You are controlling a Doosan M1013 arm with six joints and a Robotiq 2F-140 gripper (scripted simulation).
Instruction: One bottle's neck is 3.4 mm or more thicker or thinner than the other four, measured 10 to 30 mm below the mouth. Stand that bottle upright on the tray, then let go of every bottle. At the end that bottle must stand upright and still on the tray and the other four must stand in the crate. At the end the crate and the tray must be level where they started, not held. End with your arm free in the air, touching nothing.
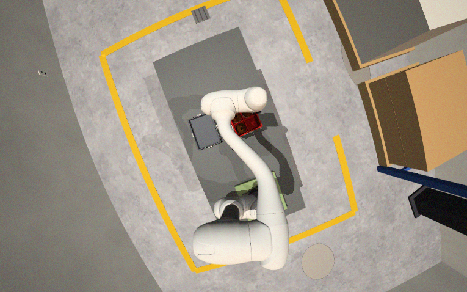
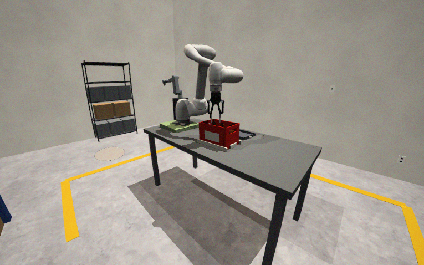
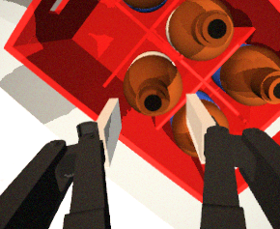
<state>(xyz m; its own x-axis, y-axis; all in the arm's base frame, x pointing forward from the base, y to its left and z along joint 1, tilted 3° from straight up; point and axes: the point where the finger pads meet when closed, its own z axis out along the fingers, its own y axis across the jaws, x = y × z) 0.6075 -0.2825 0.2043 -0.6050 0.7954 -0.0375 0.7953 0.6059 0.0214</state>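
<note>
Right now the red crate is 5 cm to the left of my hand and 13 cm below it. The rest, counted from my hand: dark grey tray: 6 cm ahead, 34 cm to the left, 20 cm below.
</note>
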